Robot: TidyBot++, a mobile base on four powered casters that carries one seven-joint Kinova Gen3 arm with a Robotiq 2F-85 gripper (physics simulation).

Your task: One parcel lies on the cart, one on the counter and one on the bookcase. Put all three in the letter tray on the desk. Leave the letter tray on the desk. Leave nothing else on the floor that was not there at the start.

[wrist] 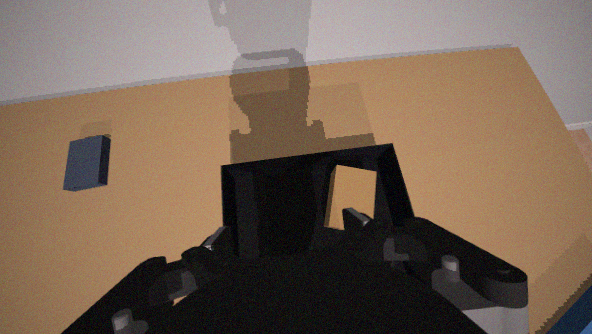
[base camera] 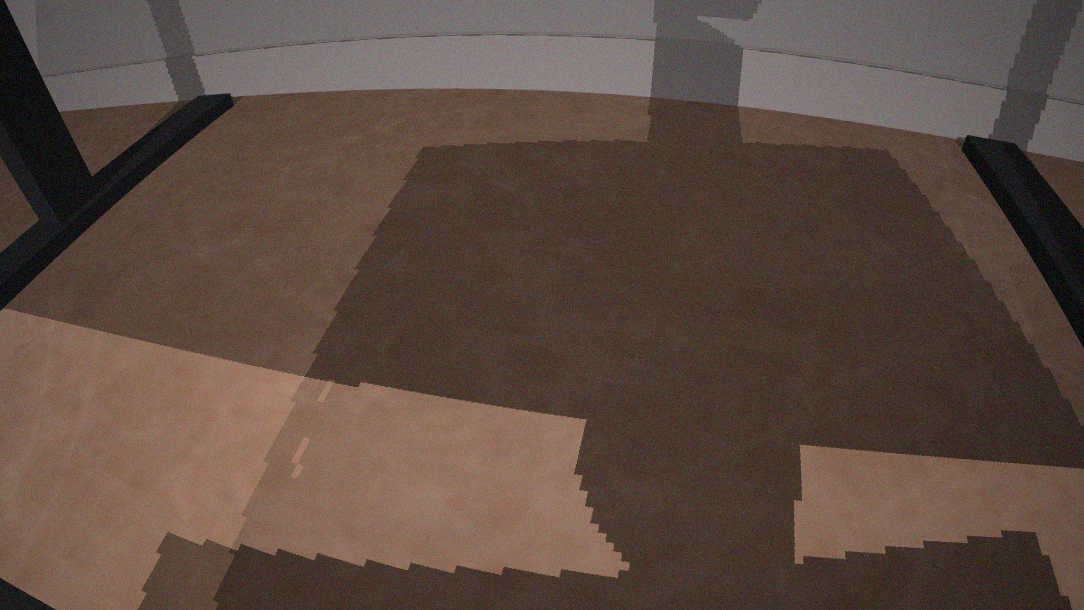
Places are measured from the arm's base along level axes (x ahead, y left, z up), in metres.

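Pixels of known places: gripper, fingertip midpoint: (wrist: 288,229).
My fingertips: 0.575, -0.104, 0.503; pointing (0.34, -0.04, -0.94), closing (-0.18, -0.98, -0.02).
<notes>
For each thing: its top centre in the pictures, then the offset to it from my fingertips, as dx, dy, dz. "pt": a spot on its surface instead. Level surfaces: height alone.
- black letter tray, surface spot: (wrist: 237,210) pt +0.057, +0.075, -0.176
- tan desk top, surface height: dz -0.179
- tan parcel, top centre: (wrist: 353,197) +0.013, -0.098, -0.126
- dark blue-grey block, top centre: (wrist: 83,161) +0.220, +0.308, -0.161
- blue object, surface spot: (wrist: 575,317) pt -0.257, -0.355, -0.165
- brown floor, surface height: dz -0.899
The black letter tray (wrist: 237,210) stands on the tan desk top (wrist: 460,150) in the middle of the wrist view. A tan parcel (wrist: 352,187) is inside the tray, at its right side, partly hidden by a fingertip. My gripper (wrist: 288,229) is open and empty, with its fingers spread over the near part of the tray. The gripper body hides the tray's near edge. The cart, counter and bookcase do not show in either view.
A dark blue-grey block (wrist: 84,164) lies on the desk left of the tray. Part of a blue object (wrist: 575,317) shows at the lower right. Black leg frames (base camera: 151,140) (base camera: 1019,189) stand on the brown floor (base camera: 454,485), left and right, near the wall (base camera: 454,60).
</notes>
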